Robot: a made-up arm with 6 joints.
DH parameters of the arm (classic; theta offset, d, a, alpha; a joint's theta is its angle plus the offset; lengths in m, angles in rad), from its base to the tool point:
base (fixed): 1.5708 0.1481 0 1.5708
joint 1: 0 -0.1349 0.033 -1.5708
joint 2: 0 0.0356 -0.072 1.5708
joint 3: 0.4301 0 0.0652 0
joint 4: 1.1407 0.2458 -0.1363 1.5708
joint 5: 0 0.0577 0.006 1.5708
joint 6: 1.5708 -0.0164 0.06 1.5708
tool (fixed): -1.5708 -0.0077 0 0
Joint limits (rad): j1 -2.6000..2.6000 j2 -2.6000..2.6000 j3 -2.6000..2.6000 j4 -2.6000..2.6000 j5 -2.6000..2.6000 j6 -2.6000..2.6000
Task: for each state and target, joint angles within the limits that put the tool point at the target. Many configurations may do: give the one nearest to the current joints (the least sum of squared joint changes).
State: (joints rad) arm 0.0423 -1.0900 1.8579 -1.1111 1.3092 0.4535
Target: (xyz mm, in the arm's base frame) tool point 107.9 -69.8 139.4
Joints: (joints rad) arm 0.2520 -0.6692 1.6115 -1.1643 1.1901 -0.0692
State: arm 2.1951 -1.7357 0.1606 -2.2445 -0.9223 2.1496
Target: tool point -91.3 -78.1 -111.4
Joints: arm 1.8321 -1.3841 -0.6934 -2.4910 -1.3705 2.6000
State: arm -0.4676 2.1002 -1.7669 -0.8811 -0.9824 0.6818
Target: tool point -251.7 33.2 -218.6
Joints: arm -1.2818 2.5270 -1.4133 -0.4689 -1.0337 0.6240
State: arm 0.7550 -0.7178 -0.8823 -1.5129 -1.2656 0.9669
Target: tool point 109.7 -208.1 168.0
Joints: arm 0.4048 -0.2998 -1.0637 -1.7969 -1.3501 1.0310
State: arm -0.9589 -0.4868 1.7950 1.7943 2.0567 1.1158
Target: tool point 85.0 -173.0 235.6
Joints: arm -0.5735 0.1004 2.3487 2.3829 2.2812 1.1201
